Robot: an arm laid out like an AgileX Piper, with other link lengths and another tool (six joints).
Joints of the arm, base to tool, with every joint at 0 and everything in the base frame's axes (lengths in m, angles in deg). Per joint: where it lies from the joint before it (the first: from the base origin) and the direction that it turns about. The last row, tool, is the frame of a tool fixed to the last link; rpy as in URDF.
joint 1: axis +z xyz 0 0 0.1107
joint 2: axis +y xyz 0 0 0
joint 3: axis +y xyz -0.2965 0 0.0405
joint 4: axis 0.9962 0 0.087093 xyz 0.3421 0 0.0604
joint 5: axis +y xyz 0 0 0
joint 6: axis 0.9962 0 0.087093 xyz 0.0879 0 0.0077
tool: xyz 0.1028 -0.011 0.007 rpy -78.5 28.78 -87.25
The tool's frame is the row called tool.
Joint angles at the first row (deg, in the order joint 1, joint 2, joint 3, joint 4, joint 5, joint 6):
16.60, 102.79, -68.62, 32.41, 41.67, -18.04
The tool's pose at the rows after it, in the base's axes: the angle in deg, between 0 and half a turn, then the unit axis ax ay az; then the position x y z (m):
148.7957 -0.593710 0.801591 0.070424 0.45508 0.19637 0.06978
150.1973 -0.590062 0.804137 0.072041 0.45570 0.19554 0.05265
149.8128 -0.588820 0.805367 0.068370 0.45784 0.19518 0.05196
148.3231 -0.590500 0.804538 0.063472 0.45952 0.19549 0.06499
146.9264 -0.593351 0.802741 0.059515 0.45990 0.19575 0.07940
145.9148 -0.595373 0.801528 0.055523 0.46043 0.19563 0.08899
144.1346 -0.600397 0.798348 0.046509 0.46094 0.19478 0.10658
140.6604 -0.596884 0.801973 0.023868 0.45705 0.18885 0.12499
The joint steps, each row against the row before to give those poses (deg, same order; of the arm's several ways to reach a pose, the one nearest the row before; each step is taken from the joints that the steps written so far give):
0.00, 1.25, 0.00, 0.00, 0.00, 0.00
0.00, 2.05, 0.00, 0.00, -0.71, 0.00
0.00, 0.13, 0.00, 0.00, -0.70, 0.00
0.00, -1.50, 0.00, -0.01, -0.12, 0.00
0.00, -1.69, 0.00, -0.09, 0.23, 0.00
0.00, -1.12, 0.00, -0.13, -0.01, 0.00
0.00, -2.07, 0.00, -0.51, 0.00, 0.00
0.00, -4.10, 2.81, -0.14, -3.14, 0.00

